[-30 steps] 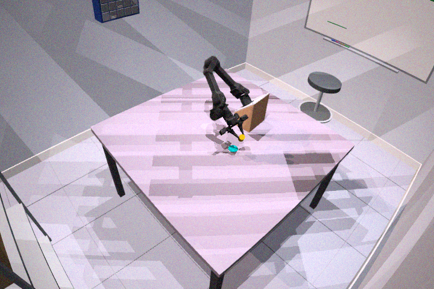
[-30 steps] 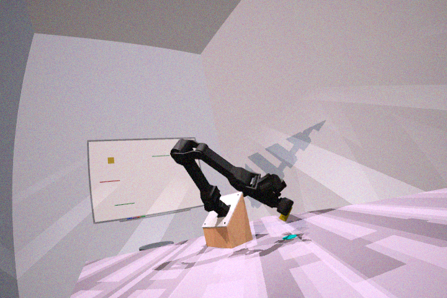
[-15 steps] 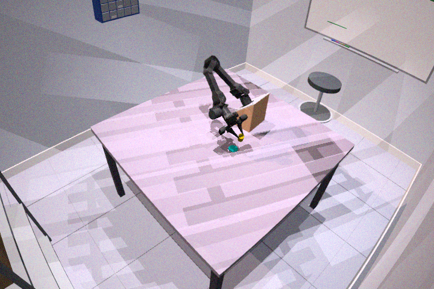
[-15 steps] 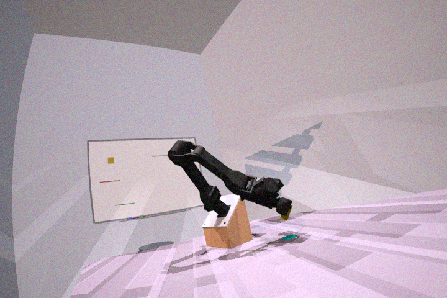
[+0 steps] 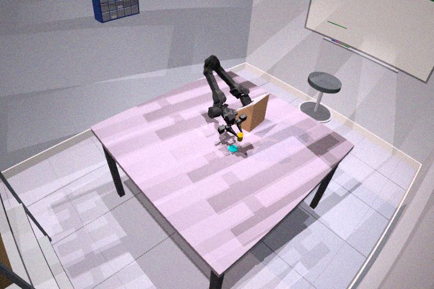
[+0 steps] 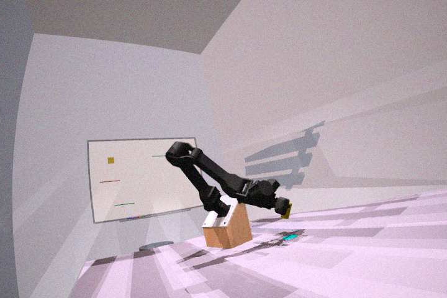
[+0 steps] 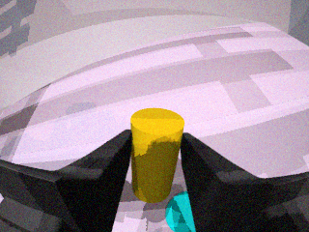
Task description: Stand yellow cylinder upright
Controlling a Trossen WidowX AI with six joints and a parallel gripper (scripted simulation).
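The cyan circle is 130 mm below my gripper tip and 30 mm to the right of it. Round my gripper tip: yellow tall cylinder: 20 mm below, 10 mm behind.
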